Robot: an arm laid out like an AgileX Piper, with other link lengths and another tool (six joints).
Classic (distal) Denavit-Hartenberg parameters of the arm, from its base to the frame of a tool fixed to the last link. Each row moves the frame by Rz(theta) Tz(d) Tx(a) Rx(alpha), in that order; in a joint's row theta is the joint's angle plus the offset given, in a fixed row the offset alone. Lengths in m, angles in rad.
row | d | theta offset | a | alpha
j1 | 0.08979 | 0 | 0 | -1.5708
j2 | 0 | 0.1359 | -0.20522 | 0
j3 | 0 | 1.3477 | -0.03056 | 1.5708
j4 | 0.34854 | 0 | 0 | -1.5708
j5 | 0 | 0 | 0 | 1.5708
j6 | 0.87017 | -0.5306 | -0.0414 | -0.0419
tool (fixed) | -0.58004 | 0 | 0 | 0
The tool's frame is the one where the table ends.
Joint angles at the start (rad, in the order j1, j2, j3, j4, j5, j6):
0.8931, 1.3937, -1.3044, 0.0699, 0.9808, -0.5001
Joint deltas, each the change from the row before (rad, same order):
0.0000, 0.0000, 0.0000, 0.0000, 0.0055, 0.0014
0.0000, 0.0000, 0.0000, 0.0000, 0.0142, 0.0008
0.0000, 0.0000, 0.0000, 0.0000, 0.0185, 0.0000
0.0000, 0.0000, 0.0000, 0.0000, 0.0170, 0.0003
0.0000, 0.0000, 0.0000, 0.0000, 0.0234, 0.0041
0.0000, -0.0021, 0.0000, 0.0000, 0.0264, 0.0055
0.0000, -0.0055, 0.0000, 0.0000, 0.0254, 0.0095
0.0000, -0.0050, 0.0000, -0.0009, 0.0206, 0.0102
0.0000, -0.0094, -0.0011, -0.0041, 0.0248, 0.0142
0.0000, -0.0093, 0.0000, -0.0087, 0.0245, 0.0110
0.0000, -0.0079, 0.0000, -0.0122, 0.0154, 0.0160
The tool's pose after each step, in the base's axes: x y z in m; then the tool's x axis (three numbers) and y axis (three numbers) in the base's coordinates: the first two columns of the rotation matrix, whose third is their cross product. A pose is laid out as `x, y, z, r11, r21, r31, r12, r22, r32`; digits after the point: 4 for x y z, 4 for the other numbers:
0.3058, 0.4409, 0.1073, 0.3805, -0.8590, -0.3426, -0.8867, -0.2337, -0.3989
0.3037, 0.4386, 0.1045, 0.3776, -0.8625, -0.3369, -0.8903, -0.2382, -0.3881
0.3010, 0.4355, 0.1010, 0.3749, -0.8668, -0.3288, -0.8944, -0.2448, -0.3743
0.2984, 0.4326, 0.0979, 0.3722, -0.8707, -0.3214, -0.8981, -0.2505, -0.3614
0.2949, 0.4285, 0.0937, 0.3653, -0.8769, -0.3125, -0.9044, -0.2548, -0.3424
0.2910, 0.4238, 0.0902, 0.3573, -0.8833, -0.3034, -0.9109, -0.2579, -0.3220
0.2874, 0.4192, 0.0887, 0.3466, -0.8896, -0.2974, -0.9177, -0.2559, -0.3038
0.2848, 0.4152, 0.0878, 0.3359, -0.8953, -0.2926, -0.9235, -0.2519, -0.2893
0.2824, 0.4100, 0.0890, 0.3226, -0.9021, -0.2867, -0.9294, -0.2445, -0.2765
0.2806, 0.4040, 0.0894, 0.3128, -0.9090, -0.2753, -0.9333, -0.2404, -0.2667
0.2812, 0.3990, 0.0906, 0.2997, -0.9161, -0.2664, -0.9368, -0.2297, -0.2637

